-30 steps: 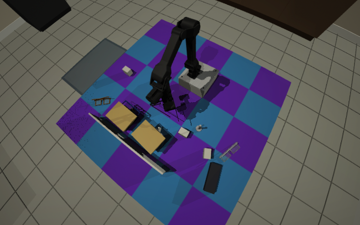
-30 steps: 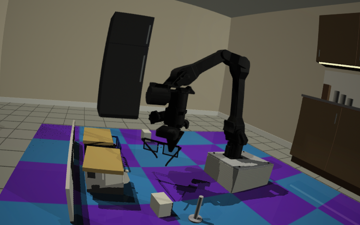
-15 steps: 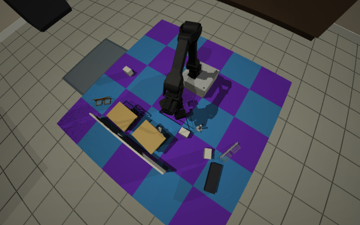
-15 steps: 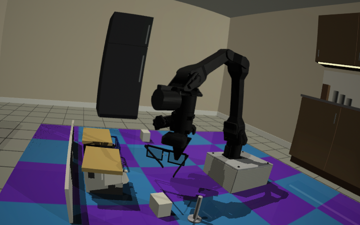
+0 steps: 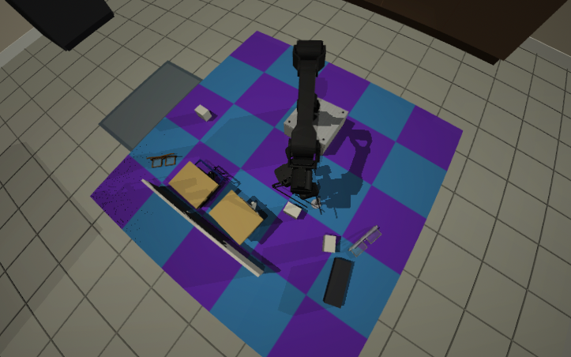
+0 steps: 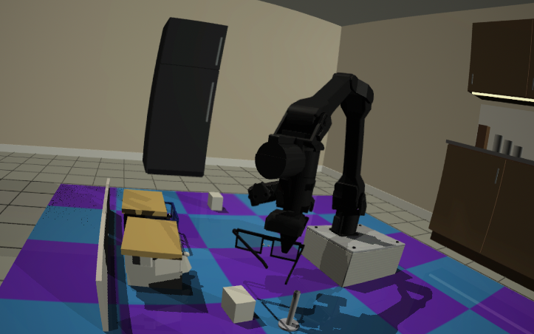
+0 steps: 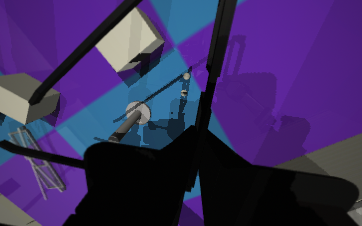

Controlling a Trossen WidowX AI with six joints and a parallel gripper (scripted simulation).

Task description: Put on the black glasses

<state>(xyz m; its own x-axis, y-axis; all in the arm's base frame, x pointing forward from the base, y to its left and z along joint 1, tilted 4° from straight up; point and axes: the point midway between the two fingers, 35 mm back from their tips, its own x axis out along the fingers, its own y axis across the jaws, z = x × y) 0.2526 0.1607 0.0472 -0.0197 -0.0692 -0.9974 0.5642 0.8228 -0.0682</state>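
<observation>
The metal post lies 1 cm ahead of my gripper tip, 10 cm to the left of it and 10 cm below it. Round my gripper tip: black case: 20 cm ahead, 34 cm to the left, 10 cm below; white panel: 37 cm ahead, 20 cm to the right, 7 cm below.
</observation>
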